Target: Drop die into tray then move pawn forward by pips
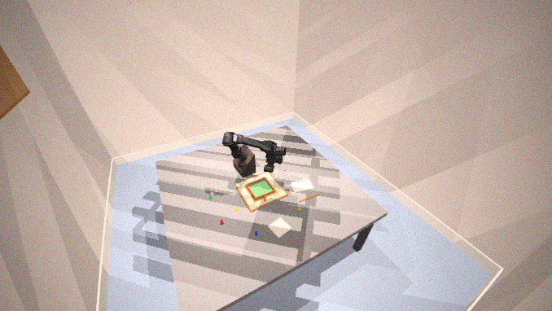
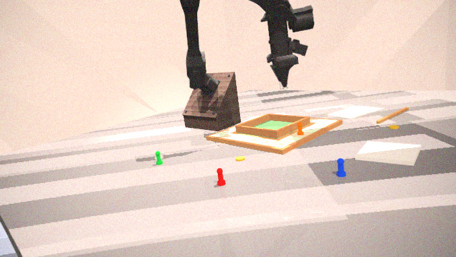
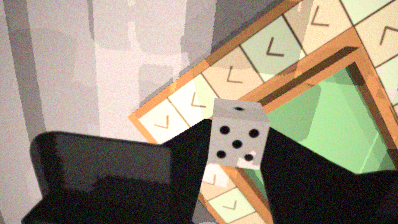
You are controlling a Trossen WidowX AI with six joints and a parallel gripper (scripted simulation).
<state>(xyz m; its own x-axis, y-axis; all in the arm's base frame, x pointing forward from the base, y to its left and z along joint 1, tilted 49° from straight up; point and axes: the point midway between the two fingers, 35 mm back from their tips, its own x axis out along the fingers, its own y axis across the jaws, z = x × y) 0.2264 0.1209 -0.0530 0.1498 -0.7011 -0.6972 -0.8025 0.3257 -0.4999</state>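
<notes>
Right now the orange pawn is 150 mm ahead of my gripper tip, 120 mm to the right of it and 90 mm below it. The rest, counted from my gripper tip: wooden stick: 250 mm ahead, 180 mm to the left, 110 mm below; then white die: right at my gripper tip; then green tray floor: 110 mm below, 100 mm to the right, 40 mm ahead.
</notes>
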